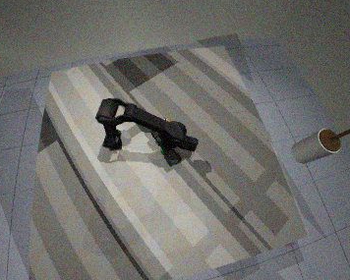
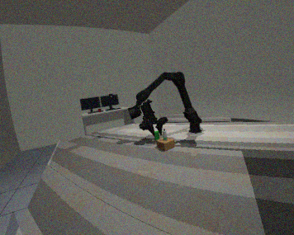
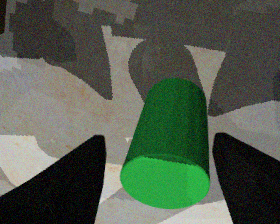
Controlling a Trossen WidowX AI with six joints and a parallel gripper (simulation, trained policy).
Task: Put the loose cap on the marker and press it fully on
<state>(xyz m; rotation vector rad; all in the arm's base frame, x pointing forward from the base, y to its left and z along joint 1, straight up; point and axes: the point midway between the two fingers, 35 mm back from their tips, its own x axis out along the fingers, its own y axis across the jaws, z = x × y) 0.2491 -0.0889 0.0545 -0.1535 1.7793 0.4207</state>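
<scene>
The holder block is 4 cm ahead of my gripper tip and 13 cm to the left of it. Also, from my gripper tip: green cap: 1 cm ahead.
</scene>
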